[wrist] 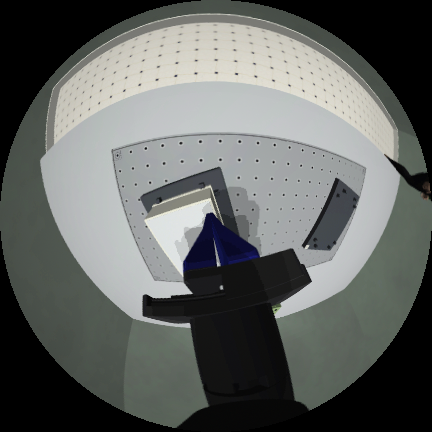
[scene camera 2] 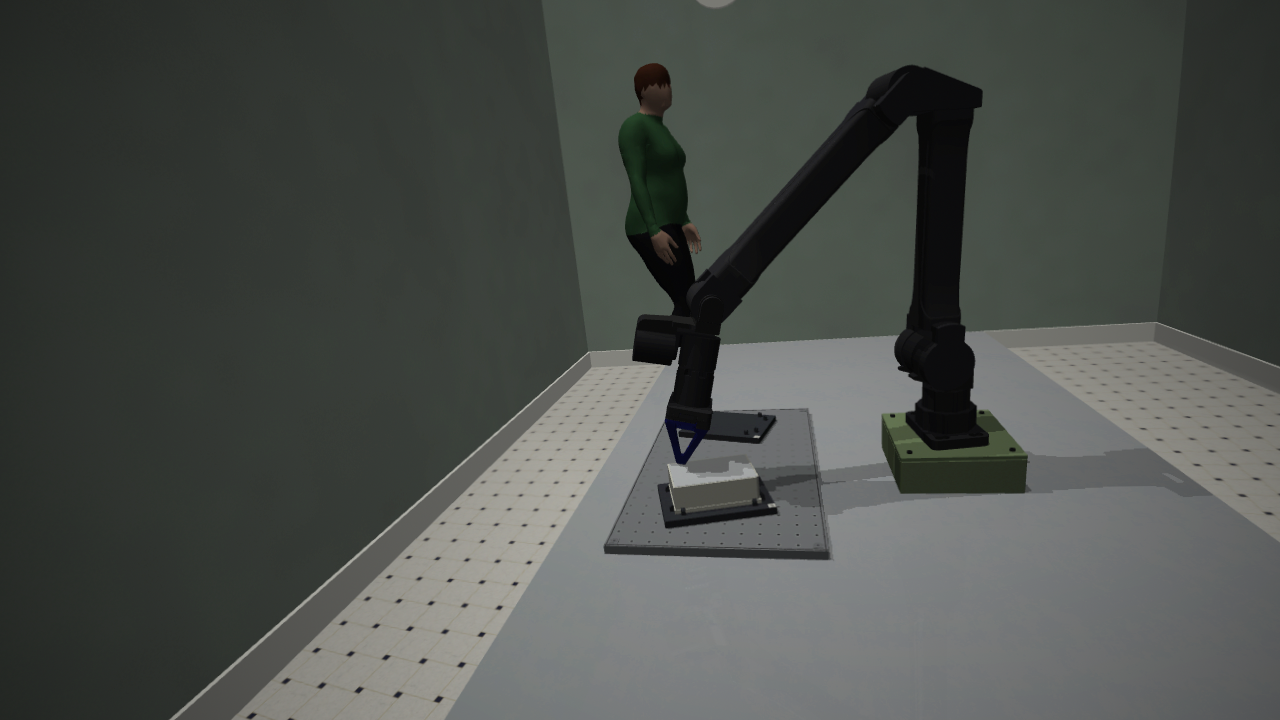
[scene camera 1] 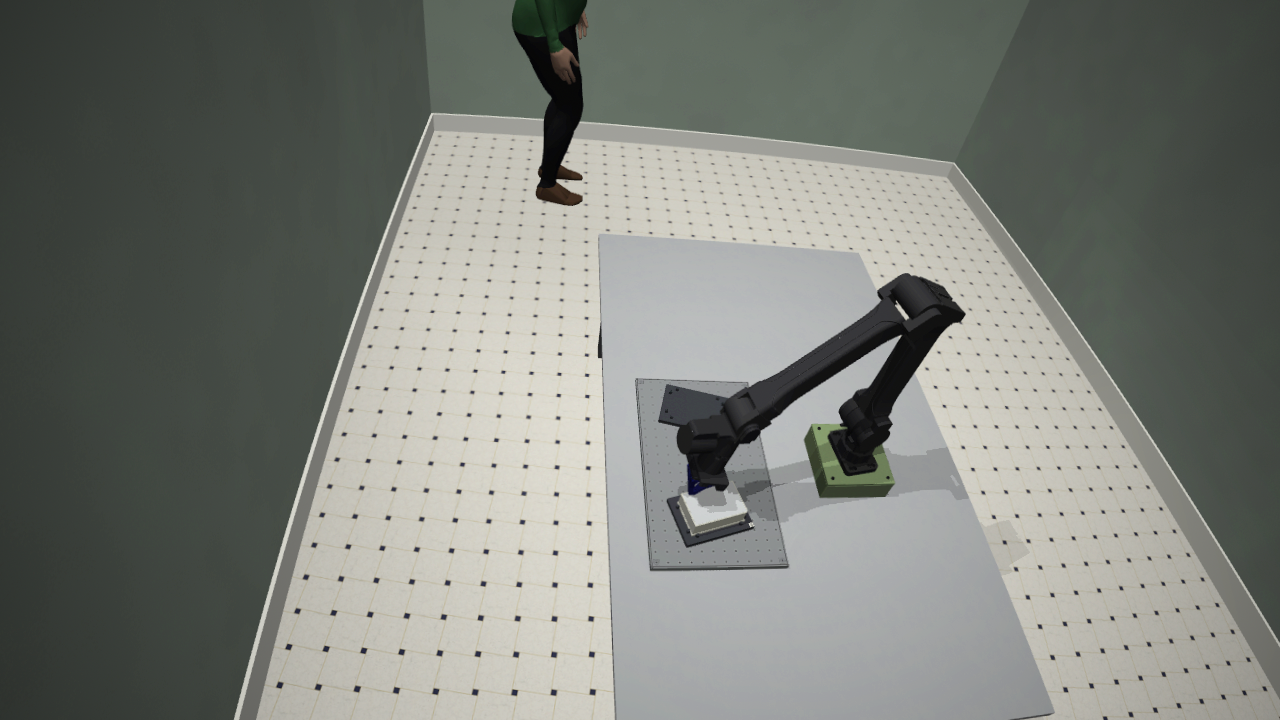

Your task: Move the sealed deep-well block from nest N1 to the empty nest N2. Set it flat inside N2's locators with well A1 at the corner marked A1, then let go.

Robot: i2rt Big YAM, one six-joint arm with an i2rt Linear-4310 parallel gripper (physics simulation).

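Frame: origin at the arm's base, x ahead, y left, z up, level; metres.
Seen in the pictures: gripper, between the fingertips: (wrist: 209,216) (scene camera 2: 680,463) (scene camera 1: 691,493); arm's base, origin of its link: (scene camera 2: 944,432) (scene camera 1: 851,453).
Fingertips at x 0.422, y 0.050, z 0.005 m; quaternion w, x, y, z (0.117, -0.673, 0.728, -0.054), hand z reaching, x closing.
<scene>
Offsets run from my fingertips to a thing's top centre. Level surfaces: height alone.
The sealed deep-well block @(0.046 m back, 0.029 m left, 0.001 m down) (scene camera 1: 713,517) (scene camera 2: 716,492) (wrist: 172,230), white on top with cream sides, sits in a dark nest @(0.046 m back, 0.028 m left, 0.033 m down) (scene camera 1: 691,539) (scene camera 2: 716,518) (wrist: 226,196), between its small locator pins. The other dark nest @(0.091 m back, 0.263 m right, 0.033 m down) (scene camera 1: 684,404) (scene camera 2: 738,428) (wrist: 330,217) is empty; a small white mark shows at one of its corners in the wrist view. Nest labels and the A1 lettering are too small to read. My gripper (scene camera 1: 695,490) (scene camera 2: 682,460) (wrist: 209,216) is shut with nothing between its blue fingers. Its tips are near one side of the block, at or just above its top; contact cannot be told.
Both nests stand on a grey perforated board (scene camera 1: 657,474) (scene camera 2: 796,528) (wrist: 175,167) on the table @(0.067 m down) (scene camera 1: 716,644) (scene camera 2: 895,608) (wrist: 90,200). The arm stands on a green base block (scene camera 1: 854,488) (scene camera 2: 962,474). A person (scene camera 1: 559,89) (scene camera 2: 657,170) stands beyond the table.
</scene>
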